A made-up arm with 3 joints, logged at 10 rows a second.
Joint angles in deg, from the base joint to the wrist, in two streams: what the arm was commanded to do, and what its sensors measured. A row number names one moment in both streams.
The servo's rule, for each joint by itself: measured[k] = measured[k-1] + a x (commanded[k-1-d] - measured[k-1]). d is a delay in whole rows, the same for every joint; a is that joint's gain. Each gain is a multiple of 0.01, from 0.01 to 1. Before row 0 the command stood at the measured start. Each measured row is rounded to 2 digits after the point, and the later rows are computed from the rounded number. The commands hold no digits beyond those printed.
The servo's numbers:
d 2
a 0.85 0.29 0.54
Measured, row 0: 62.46, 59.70, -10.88
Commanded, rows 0 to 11: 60.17, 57.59, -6.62; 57.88, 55.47, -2.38; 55.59, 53.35, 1.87; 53.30, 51.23, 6.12; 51.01, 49.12, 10.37; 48.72, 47.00, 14.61; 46.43, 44.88, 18.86; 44.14, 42.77, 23.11; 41.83, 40.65, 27.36; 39.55, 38.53, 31.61; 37.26, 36.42, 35.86; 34.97, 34.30, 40.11
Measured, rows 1 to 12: 62.46, 59.70, -10.88; 62.46, 59.70, -10.88; 60.51, 59.09, -8.58; 58.27, 58.04, -5.23; 55.99, 56.68, -1.40; 53.70, 55.10, 2.66; 51.41, 53.37, 6.82; 49.12, 51.52, 11.03; 46.83, 49.59, 15.26; 44.54, 47.61, 19.50; 42.24, 45.59, 23.74; 39.95, 43.54, 27.99
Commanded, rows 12 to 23: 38.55, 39.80, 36.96; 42.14, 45.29, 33.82; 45.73, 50.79, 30.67; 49.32, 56.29, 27.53; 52.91, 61.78, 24.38; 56.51, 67.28, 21.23; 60.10, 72.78, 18.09; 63.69, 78.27, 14.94; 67.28, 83.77, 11.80; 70.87, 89.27, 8.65; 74.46, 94.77, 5.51; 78.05, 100.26, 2.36
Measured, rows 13 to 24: 37.66, 41.48, 32.24; 35.37, 39.40, 36.49; 38.07, 39.52, 36.74; 41.53, 41.19, 35.16; 45.10, 43.97, 32.74; 48.69, 47.54, 29.93; 52.28, 51.67, 26.93; 55.88, 56.20, 23.85; 59.47, 61.01, 20.74; 63.06, 66.02, 17.61; 66.65, 71.17, 14.47; 70.24, 76.42, 11.33
